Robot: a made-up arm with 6 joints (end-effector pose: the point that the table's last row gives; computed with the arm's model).
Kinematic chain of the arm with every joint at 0, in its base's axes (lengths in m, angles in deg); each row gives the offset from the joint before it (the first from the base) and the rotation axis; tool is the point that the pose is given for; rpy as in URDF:
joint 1: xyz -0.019 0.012 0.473 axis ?
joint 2: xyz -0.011 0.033 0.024 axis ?
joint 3: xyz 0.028 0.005 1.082 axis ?
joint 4: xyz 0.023 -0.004 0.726 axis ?
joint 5: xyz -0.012 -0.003 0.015 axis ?
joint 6: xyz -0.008 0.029 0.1 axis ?
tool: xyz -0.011 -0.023 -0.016 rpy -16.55 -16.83 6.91
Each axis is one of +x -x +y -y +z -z.
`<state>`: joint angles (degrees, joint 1 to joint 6).
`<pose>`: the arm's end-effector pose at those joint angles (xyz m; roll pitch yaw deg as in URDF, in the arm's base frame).
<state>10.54 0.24 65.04 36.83 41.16 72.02</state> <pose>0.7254 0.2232 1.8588 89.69 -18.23 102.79</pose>
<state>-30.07 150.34 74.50 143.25 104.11 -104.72</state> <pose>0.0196 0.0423 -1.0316 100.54 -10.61 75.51</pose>
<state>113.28 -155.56 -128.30 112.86 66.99 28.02</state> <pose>-0.2109 0.2265 -0.2878 52.88 -34.10 -89.10</pose>
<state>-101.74 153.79 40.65 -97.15 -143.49 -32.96</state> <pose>0.0011 -0.2365 -1.1111 -17.76 20.32 -25.95</pose>
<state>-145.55 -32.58 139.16 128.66 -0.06 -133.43</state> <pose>-0.2117 -0.0960 1.1861 67.80 87.95 -61.86</pose>
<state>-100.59 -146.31 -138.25 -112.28 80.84 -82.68</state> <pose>-0.0827 -0.1123 -0.2187 -86.53 -64.53 72.39</pose>
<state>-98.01 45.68 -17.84 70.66 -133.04 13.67</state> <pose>-0.1981 -1.0717 1.8286 151.79 -42.84 147.13</pose>
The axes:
joint 1: +z
joint 2: +y
joint 3: +y
joint 4: +z
joint 5: +y
joint 6: +z

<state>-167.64 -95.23 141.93 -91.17 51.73 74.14</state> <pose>0.4627 0.1452 0.9417 15.68 39.82 166.19</pose>
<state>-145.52 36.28 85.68 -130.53 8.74 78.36</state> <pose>-1.1116 -0.7594 0.8983 -126.79 43.87 115.77</pose>
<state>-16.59 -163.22 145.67 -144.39 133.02 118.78</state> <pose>-0.5436 0.1577 0.1114 143.93 -11.08 -111.93</pose>
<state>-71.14 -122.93 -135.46 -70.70 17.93 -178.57</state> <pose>-0.0331 0.1615 -0.3061 97.27 -16.09 -22.57</pose>
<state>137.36 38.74 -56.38 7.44 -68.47 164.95</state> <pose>-0.3486 0.2235 2.0456 -32.65 68.35 -51.13</pose>
